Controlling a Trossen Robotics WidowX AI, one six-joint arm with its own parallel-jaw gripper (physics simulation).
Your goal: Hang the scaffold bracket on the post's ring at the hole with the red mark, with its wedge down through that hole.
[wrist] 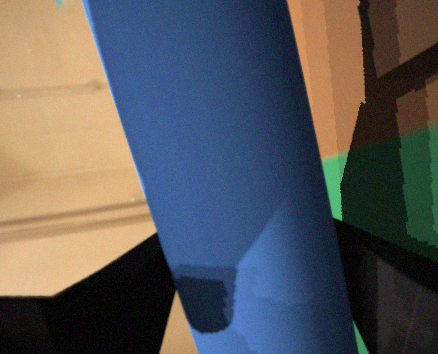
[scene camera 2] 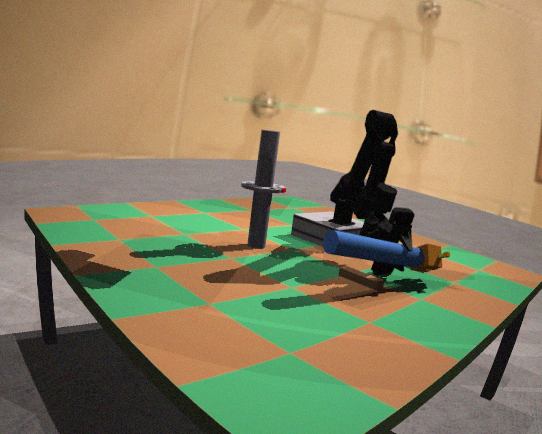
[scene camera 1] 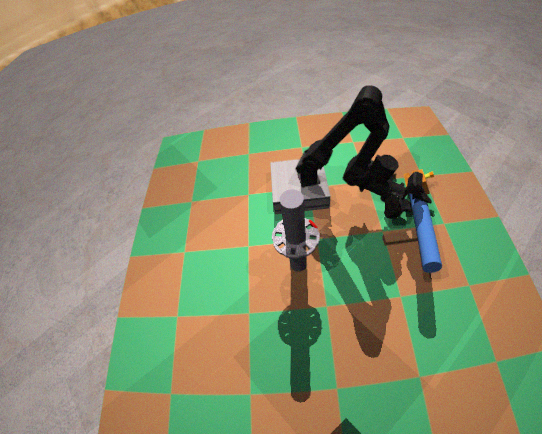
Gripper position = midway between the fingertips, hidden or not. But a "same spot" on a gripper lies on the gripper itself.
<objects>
The gripper shows in the wrist view (251,230), in scene camera 2 and in scene camera 1. A scaffold bracket shows in the wrist view (215,110), in scene camera 2 (424,258) and in scene camera 1 (430,257). One and the same spot on a dark post: (scene camera 1: 291,201) is (scene camera 2: 269,130). One and the same spot on the gripper: (scene camera 1: 421,195) is (scene camera 2: 403,236).
</objects>
